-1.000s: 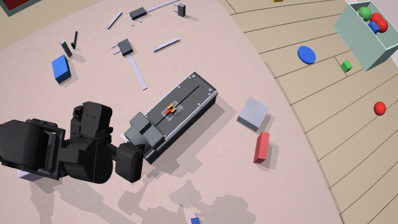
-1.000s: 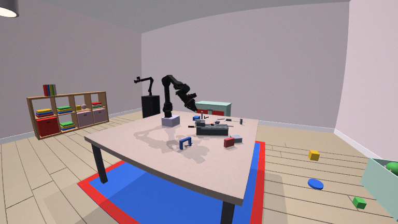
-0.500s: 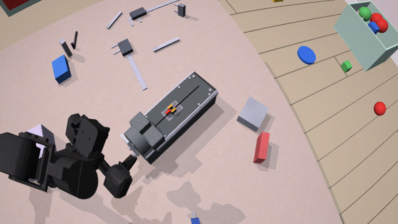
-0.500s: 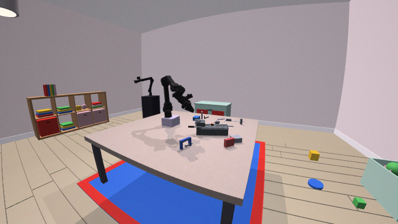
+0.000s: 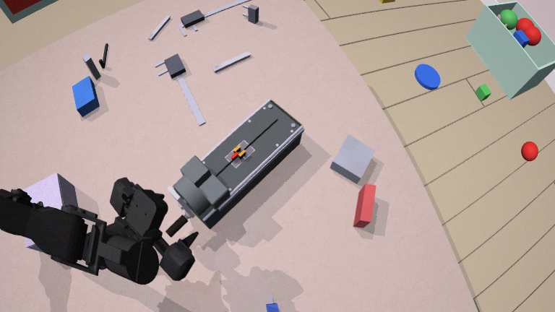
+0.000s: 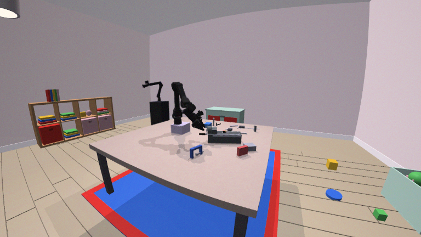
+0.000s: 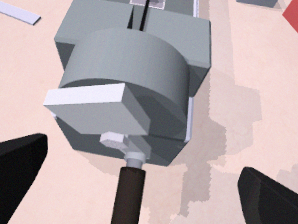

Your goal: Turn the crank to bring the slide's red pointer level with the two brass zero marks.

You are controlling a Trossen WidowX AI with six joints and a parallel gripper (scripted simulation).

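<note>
Now: the dark brown crank handle 2 cm behind my gripper tip and 4 cm below it. Round my gripper tip: red pointer (14 cm ahead, 5 cm to the left, 2 cm below); red block (31 cm ahead, 15 cm to the right, 8 cm below); grey block (35 cm ahead, 5 cm to the right, 9 cm below).
</note>
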